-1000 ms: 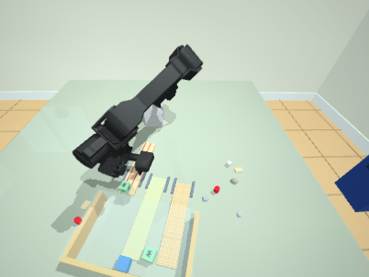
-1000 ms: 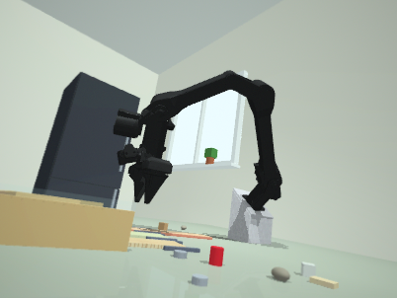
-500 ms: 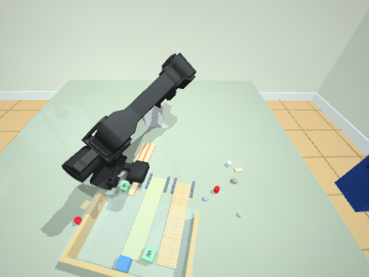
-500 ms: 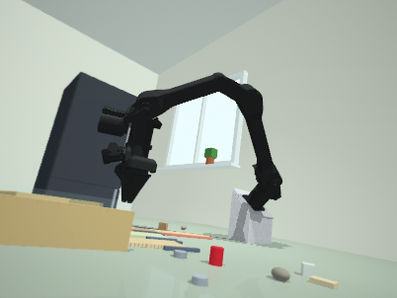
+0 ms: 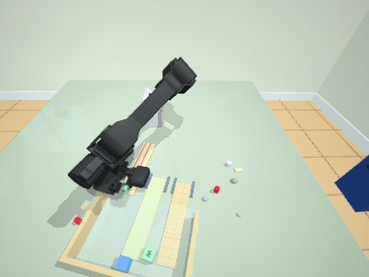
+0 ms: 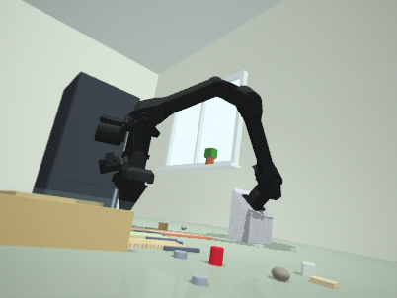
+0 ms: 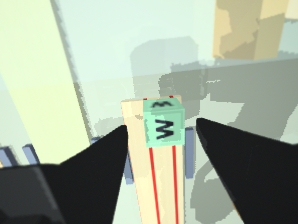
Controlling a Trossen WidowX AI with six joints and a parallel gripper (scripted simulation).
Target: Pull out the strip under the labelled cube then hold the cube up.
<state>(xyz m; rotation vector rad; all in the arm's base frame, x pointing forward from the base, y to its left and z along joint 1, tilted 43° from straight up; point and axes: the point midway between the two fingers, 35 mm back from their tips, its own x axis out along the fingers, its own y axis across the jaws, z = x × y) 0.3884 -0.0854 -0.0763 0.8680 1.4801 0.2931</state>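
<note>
Now: gripper tip 10 cm past the red-lined strip, 4 cm to the right of it and 3 cm above it.
</note>
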